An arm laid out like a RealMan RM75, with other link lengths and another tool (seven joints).
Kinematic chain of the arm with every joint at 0, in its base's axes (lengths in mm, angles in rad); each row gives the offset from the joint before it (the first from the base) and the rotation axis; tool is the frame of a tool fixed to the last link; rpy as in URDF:
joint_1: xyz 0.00 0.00 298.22 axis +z
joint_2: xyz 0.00 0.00 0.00 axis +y
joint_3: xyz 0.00 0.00 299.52 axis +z
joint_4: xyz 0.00 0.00 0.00 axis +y
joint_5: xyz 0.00 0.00 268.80 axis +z
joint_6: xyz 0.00 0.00 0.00 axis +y
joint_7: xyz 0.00 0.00 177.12 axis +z
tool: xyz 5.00 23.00 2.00 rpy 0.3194 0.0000 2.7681
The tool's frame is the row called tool.
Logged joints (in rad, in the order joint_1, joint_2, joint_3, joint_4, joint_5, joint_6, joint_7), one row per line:
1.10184 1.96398 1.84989 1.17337 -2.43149 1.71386 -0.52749
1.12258 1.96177 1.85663 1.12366 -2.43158 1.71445 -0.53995
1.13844 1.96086 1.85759 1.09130 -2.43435 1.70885 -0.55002
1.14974 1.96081 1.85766 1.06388 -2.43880 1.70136 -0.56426
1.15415 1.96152 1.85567 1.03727 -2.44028 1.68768 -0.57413
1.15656 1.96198 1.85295 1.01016 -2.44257 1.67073 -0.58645
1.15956 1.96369 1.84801 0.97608 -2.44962 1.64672 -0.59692
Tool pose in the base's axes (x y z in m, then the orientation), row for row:
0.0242 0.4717 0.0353 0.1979 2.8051 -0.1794
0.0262 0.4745 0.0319 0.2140 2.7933 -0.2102
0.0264 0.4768 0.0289 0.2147 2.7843 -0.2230
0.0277 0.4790 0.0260 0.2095 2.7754 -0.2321
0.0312 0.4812 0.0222 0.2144 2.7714 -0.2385
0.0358 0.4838 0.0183 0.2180 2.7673 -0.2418
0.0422 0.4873 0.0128 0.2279 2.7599 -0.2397
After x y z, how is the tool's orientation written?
As a rotation vector, in radians.
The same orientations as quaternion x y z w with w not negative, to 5 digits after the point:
0.06931 0.98248 -0.06283 0.16120
0.07513 0.98060 -0.07379 0.16535
0.07553 0.97954 -0.07845 0.16925
0.07387 0.97865 -0.08184 0.17344
0.07566 0.97805 -0.08417 0.17494
0.07701 0.97753 -0.08541 0.17667
0.08065 0.97668 -0.08483 0.17999

